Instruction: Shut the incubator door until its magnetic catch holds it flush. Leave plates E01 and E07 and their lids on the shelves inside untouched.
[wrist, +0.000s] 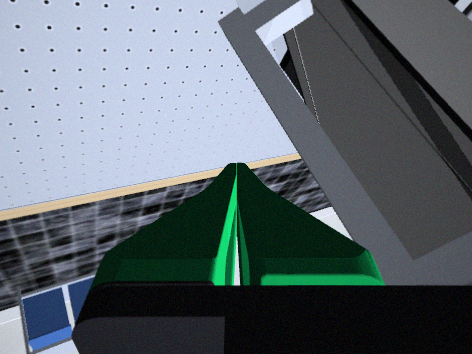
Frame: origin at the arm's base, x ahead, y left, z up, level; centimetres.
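Seen in the pictures: gripper, between the fingertips: (236, 177).
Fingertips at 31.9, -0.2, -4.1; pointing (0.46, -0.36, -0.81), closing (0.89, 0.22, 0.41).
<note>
Offsets run from my fingertips to a thing's top centre, as dx, dy, dz. "*": to the spot under its first point.
The incubator door {* +11.4, -4.9, -2.2} (360, 145) is a dark grey panel that fills the right side of the wrist view, seen at a steep slant. Its grey bar handle {* +2.8, +1.2, -1.3} (290, 117) runs from the upper middle down to the lower right, standing off the panel. My green gripper (236, 177) is shut and empty, its fingertips together to the left of the handle. The right finger overlaps the lower part of the handle in the picture; whether they touch I cannot tell. Plates E01 and E07, their lids, the shelves and the magnetic catch do not show.
A pale panel with rows of small holes {* +0.7, -23.8, -26.2} (115, 107) spans the upper left, edged by a light wooden strip (125, 192). A dark, grid-patterned surface (100, 225) lies below it. A blue compartmented item (46, 315) is at the lower left.
</note>
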